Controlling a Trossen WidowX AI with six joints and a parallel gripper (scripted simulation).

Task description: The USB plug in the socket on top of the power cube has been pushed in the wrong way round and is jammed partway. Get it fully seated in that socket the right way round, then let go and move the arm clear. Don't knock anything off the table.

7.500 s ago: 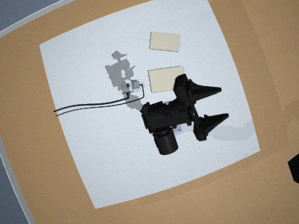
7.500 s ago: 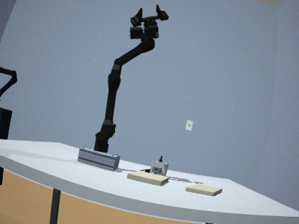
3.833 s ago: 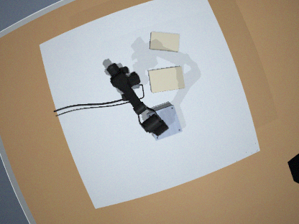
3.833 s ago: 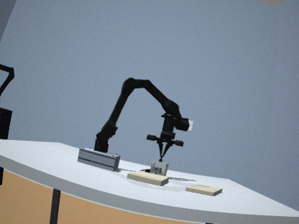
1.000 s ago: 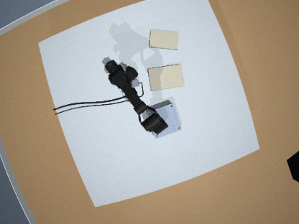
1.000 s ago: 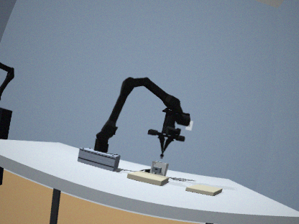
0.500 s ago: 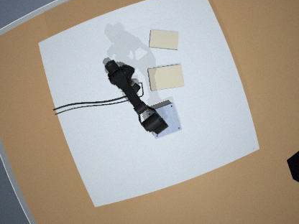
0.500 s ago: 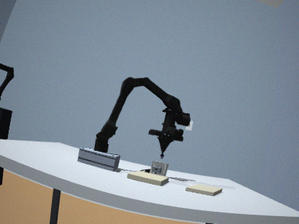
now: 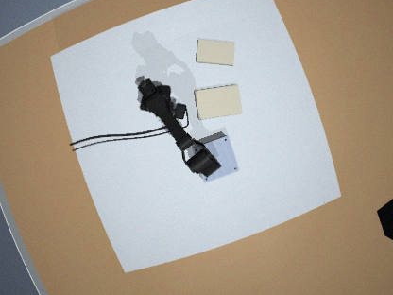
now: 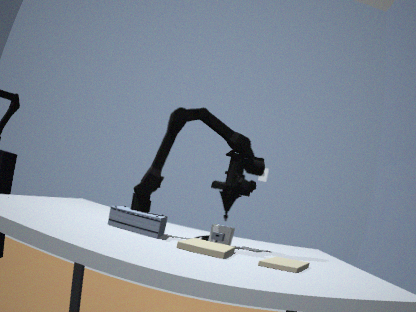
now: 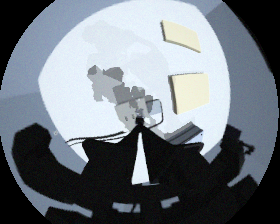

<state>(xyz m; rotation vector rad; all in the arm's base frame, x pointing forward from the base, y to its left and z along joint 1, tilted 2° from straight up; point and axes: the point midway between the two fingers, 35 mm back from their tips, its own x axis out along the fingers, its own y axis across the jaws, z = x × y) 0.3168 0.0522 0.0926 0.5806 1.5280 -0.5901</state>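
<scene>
The USB plug is 2 cm below my gripper tip.
</scene>
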